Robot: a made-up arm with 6 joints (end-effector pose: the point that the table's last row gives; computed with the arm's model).
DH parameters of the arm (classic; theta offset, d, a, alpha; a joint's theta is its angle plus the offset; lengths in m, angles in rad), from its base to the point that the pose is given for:
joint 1: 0 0.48 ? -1.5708
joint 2: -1.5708 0 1.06 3.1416
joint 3: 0 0 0.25 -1.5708
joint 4: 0 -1.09 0 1.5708
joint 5: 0 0 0 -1.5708
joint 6: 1.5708 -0.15 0 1.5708
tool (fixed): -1.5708 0 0 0
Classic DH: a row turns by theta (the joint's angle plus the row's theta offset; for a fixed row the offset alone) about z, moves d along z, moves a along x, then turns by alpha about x.
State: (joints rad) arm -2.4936 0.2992 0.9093 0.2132 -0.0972 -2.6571
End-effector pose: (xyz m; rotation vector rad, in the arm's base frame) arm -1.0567 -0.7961 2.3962 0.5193 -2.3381 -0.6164
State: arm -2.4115 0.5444 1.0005 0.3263 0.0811 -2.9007
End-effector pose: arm -1.2466 -1.1211 2.1675 0.7113 -2.3104 -0.4256
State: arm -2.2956 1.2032 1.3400 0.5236 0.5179 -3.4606
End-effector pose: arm -1.4873 -1.7354 1.3387 1.2546 -2.1599 0.0694
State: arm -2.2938 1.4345 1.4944 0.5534 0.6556 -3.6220
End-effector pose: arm -1.5303 -1.8068 1.0236 1.4078 -2.0985 0.2417
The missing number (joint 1, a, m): 0.13
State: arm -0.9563 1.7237 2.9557 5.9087 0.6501 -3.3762
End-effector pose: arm 0.7017 -1.0520 1.5704 1.6122 -0.3613 2.3288
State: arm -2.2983 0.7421 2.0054 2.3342 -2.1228 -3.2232
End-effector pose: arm -0.6209 -0.5585 2.3276 1.9752 1.9846 -0.1817
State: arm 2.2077 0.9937 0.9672 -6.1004 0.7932 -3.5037
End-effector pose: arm -1.3374 1.7752 1.3817 -0.8353 -2.2462 -0.2244
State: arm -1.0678 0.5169 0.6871 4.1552 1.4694 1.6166
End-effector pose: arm 0.7153 -1.5628 1.7573 0.7321 -0.0122 -2.3936
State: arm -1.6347 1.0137 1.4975 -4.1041 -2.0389 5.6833
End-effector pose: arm -0.2235 -1.7722 1.8050 0.1664 -0.4034 2.3035
